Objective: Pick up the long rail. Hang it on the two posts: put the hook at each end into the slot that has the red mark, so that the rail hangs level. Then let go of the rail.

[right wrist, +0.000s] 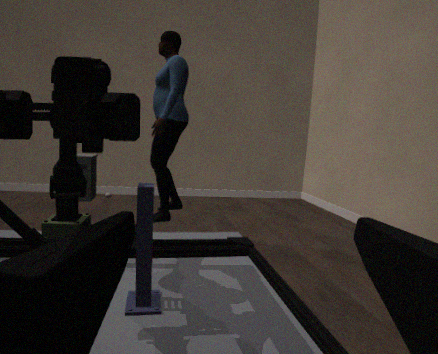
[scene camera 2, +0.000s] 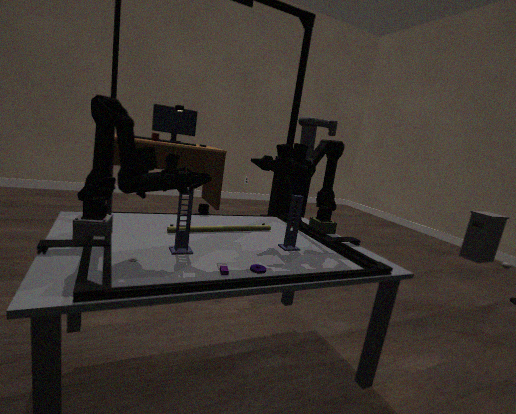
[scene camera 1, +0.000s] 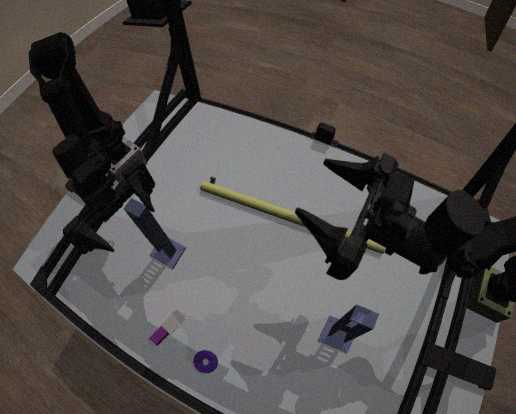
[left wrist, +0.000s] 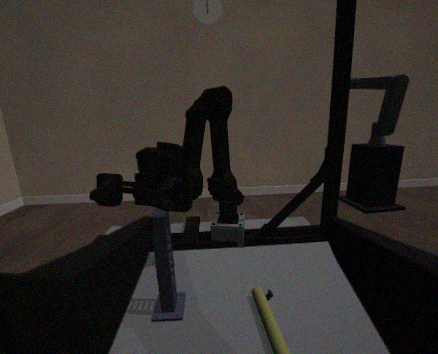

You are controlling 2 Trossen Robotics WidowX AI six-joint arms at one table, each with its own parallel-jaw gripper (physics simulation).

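Pixels of known places: left gripper, fingertip midpoint: (right wrist: 40, 105) (scene camera 2: 255, 160) (scene camera 1: 310, 184) (left wrist: 240, 225); right gripper, fingertip midpoint: (right wrist: 246, 226) (scene camera 2: 210, 176) (scene camera 1: 132, 229) (left wrist: 116, 197); left arm's base at its link origin: (right wrist: 67, 218) (scene camera 2: 323, 219) (scene camera 1: 498, 290); right arm's base at its link origin: (scene camera 2: 94, 217) (scene camera 1: 116, 152) (left wrist: 228, 219).
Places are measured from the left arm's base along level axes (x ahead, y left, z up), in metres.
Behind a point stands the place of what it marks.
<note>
The long yellow rail (scene camera 1: 260, 204) {z -0.033, x 0.611, y 0.058 m} (scene camera 2: 220, 229) {z -0.044, x 0.552, y 0.058 m} (left wrist: 270, 320) {z -0.033, x 0.684, y 0.065 m} lies on the table. A small dark hook (scene camera 1: 213, 180) {z -0.039, x 0.750, y 0.052 m} (left wrist: 269, 294) {z -0.038, x 0.753, y 0.052 m} shows at its left end in scene camera 1. The left post (scene camera 1: 150, 230) {z 0.098, x 0.724, y 0.271 m} (scene camera 2: 183, 222) {z 0.048, x 0.744, y 0.254 m} (left wrist: 164, 270) {z 0.048, x 0.724, y 0.259 m} stands upright, with a red mark visible in the left wrist view. The right post (scene camera 1: 356, 322) {z 0.157, x 0.322, y 0.251 m} (scene camera 2: 293, 222) {z 0.047, x 0.308, y 0.228 m} (right wrist: 145, 245) {z 0.061, x 0.334, y 0.241 m} is upright; its red mark cannot be made out. My left gripper (scene camera 1: 311, 185) {z 0.265, x 0.471, y 0.138 m} is open and empty above the rail's right part, hiding some of it. My right gripper (scene camera 1: 132, 229) {z 0.209, x 0.683, y 0.307 m} is open and empty, high near the left post's top.
A magenta block (scene camera 1: 159, 335) {z -0.043, x 0.639, y 0.437 m} (scene camera 2: 224, 270) {z -0.042, x 0.647, y 0.456 m} and a purple ring (scene camera 1: 197, 367) {z -0.048, x 0.533, y 0.448 m} (scene camera 2: 258, 268) {z -0.054, x 0.523, y 0.423 m} lie on the table's near part. A black frame (scene camera 1: 135, 373) {z -0.038, x 0.637, y 0.536 m} (scene camera 2: 200, 289) {z -0.052, x 0.734, y 0.541 m} runs around the work area. A small black box (scene camera 1: 325, 132) {z -0.011, x 0.564, y -0.207 m} (scene camera 2: 203, 207) {z -0.018, x 0.572, y -0.206 m} sits at the far edge.
</note>
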